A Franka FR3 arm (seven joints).
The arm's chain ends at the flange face. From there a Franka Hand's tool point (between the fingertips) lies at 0.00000 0.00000 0.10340 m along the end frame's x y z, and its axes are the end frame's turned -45 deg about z.
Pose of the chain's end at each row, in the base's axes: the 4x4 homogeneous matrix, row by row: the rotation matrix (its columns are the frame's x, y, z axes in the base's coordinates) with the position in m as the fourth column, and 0 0 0 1 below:
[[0.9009 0.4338 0.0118 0.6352], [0.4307 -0.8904 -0.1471 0.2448], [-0.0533 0.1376 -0.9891 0.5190], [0 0 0 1]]
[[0.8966 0.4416 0.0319 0.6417], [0.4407 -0.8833 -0.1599 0.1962], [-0.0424 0.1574 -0.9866 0.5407], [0 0 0 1]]
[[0.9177 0.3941 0.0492 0.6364], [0.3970 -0.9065 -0.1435 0.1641], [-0.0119 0.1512 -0.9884 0.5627], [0 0 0 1]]
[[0.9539 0.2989 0.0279 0.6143], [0.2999 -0.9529 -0.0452 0.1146], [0.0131 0.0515 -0.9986 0.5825], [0 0 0 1]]
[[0.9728 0.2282 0.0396 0.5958], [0.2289 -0.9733 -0.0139 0.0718], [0.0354 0.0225 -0.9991 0.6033], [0 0 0 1]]
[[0.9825 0.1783 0.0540 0.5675], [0.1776 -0.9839 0.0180 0.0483], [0.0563 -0.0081 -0.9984 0.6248], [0 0 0 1]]
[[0.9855 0.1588 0.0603 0.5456], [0.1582 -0.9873 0.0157 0.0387], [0.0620 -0.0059 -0.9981 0.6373], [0 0 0 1]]
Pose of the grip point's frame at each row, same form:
[[0.3303 0.9438 0.0118 0.6364], [0.9342 -0.3251 -0.1471 0.2296], [-0.1350 0.0596 -0.9891 0.4167], [0 0 0 1]]
[[0.3217 0.9463 0.0319 0.6450], [0.9362 -0.3130 -0.1599 0.1797], [-0.1413 0.0813 -0.9866 0.4387], [0 0 0 1]]
[[0.3702 0.9276 0.0492 0.6415], [0.9217 -0.3603 -0.1435 0.1493], [-0.1153 0.0985 -0.9884 0.4605], [0 0 0 1]]
[[0.4632 0.8859 0.0279 0.6172], [0.8859 -0.4617 -0.0452 0.1099], [-0.0272 0.0457 -0.9986 0.4792], [0 0 0 1]]
[[0.5265 0.8492 0.0396 0.5999], [0.8501 -0.5264 -0.0139 0.0704], [0.0091 0.0409 -0.9991 0.5000], [0 0 0 1]]
[[0.5687 0.8208 0.0540 0.5731], [0.8213 -0.5701 0.0180 0.0502], [0.0455 0.0341 -0.9984 0.5216], [0 0 0 1]]
[[0.5846 0.8091 0.0603 0.5518], [0.8100 -0.5863 0.0157 0.0403], [0.0480 0.0397 -0.9981 0.5341], [0 0 0 1]]

